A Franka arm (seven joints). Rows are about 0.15 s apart.
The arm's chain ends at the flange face. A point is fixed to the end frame.
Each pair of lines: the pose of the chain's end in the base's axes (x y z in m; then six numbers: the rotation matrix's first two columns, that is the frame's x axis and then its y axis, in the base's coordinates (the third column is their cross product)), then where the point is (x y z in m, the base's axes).
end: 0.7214 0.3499 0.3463 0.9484 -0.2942 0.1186 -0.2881 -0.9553 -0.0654
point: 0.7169 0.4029 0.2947
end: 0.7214 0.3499 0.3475 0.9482 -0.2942 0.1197 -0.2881 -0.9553 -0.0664
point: 0.7170 0.4030 0.2959
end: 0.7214 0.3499 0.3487 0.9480 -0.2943 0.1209 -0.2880 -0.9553 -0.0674
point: 0.7170 0.4030 0.2972
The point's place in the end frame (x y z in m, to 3 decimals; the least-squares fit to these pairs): -0.026 -0.046 0.052
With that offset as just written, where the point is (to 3 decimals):
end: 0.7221 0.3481 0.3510 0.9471 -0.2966 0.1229 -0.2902 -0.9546 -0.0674
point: 0.718 0.401 0.299
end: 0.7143 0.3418 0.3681 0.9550 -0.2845 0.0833 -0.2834 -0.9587 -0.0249
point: 0.707 0.393 0.315
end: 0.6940 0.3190 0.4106 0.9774 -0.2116 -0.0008 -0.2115 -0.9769 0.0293
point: 0.678 0.368 0.357
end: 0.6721 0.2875 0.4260 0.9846 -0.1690 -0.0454 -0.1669 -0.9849 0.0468
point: 0.651 0.335 0.373
